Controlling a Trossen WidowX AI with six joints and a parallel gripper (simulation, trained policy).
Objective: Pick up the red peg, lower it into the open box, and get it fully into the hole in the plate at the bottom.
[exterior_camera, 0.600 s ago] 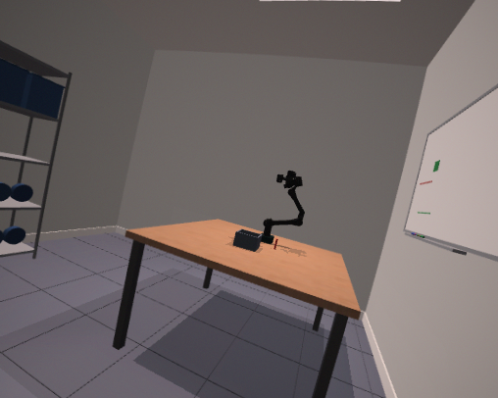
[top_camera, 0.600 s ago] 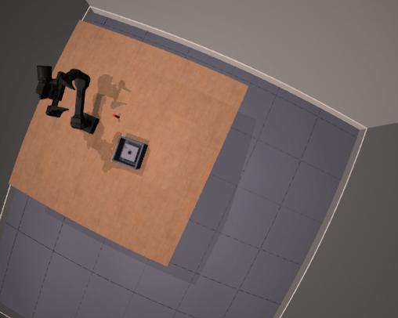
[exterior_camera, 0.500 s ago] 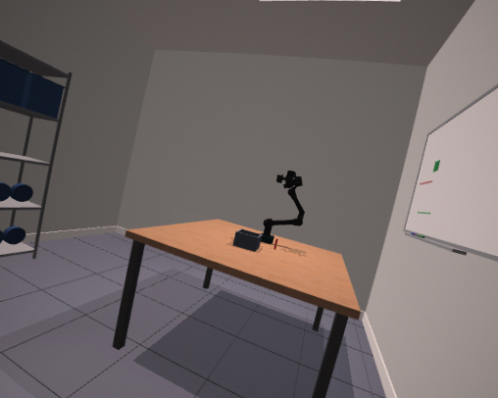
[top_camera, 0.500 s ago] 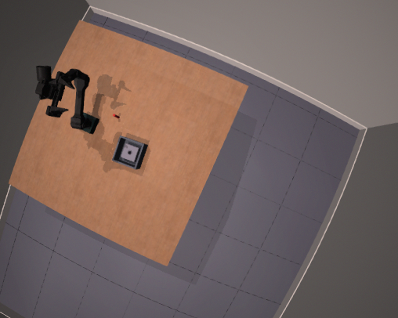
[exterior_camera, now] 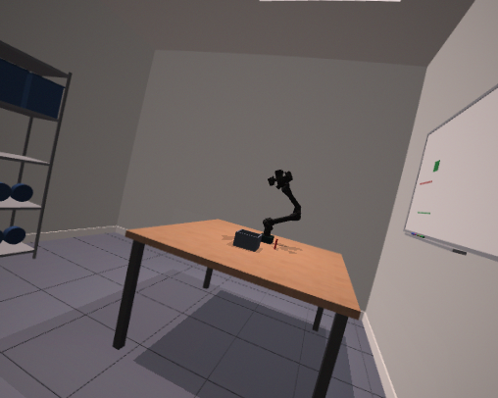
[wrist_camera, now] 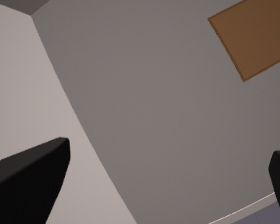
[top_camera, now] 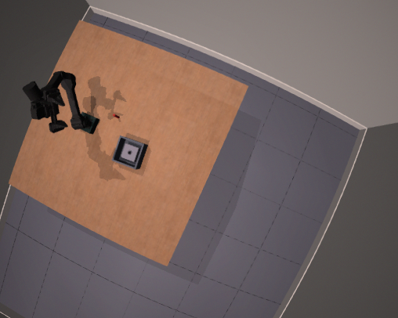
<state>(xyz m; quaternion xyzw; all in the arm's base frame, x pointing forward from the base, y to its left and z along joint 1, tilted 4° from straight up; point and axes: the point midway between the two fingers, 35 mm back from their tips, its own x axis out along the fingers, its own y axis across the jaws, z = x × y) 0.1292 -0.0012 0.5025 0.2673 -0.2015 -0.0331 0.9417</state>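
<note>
The red peg lies 10 mm behind my gripper tip, 100 mm to the left of it and 520 mm below it. Also, from my gripper tip: plate (140 mm ahead, 100 mm to the right, 510 mm below); grey box (140 mm ahead, 100 mm to the right, 530 mm below).
</note>
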